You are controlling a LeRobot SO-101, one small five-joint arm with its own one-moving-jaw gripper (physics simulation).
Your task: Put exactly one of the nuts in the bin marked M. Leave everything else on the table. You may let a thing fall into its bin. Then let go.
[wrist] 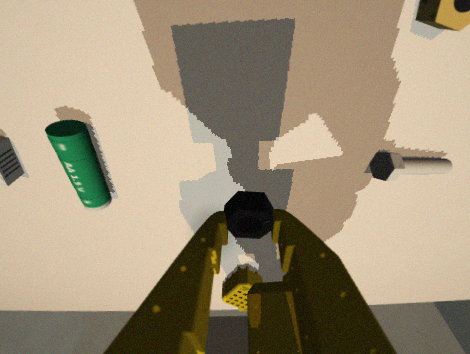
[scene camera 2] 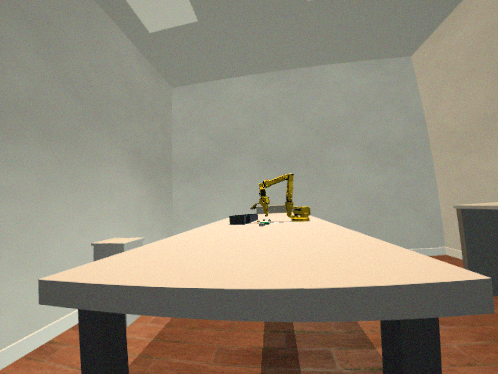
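Seen in the pictures: end effector, tool point: (wrist: 227, 223) (scene camera 2: 266, 215); arm's base, origin of the base link: (wrist: 272, 275) (scene camera 2: 296, 220).
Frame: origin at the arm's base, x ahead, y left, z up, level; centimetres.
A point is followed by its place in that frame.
Observation:
A black nut (wrist: 249, 215) @(y 1.1, x 16.1, z 4.2 cm) sits between the two jaw tips in the wrist view, and both jaws press on its sides. My gripper (wrist: 249, 222) @(y 1.9, x 15.4, z 3.9 cm) (scene camera 2: 266, 214) is shut on this nut, over the table near the small objects. A brass-coloured nut (wrist: 452, 14) @(y -5.3, x 20.3, z 0.8 cm) with a dark hole lies at the top right corner of the wrist view, partly cut off. Dark bins (scene camera 2: 241, 219) @(y 5.3, x 28.3, z 2.7 cm) stand left of the gripper in the scene view. Their letters cannot be read, so I cannot tell which is M.
A green battery (wrist: 82, 167) @(y 8.6, x 16.7, z 1.3 cm) lies left of the jaws. A bolt (wrist: 422, 166) @(y -7.2, x 14.4, z 0.9 cm) with a dark head lies to the right. Part of a grey striped block (wrist: 9, 160) @(y 13.2, x 17.1, z 0.4 cm) shows at the left edge. The table (scene camera 2: 265, 260) @(y 62.9, x 13.7, z 0.0 cm) extends toward the scene camera.

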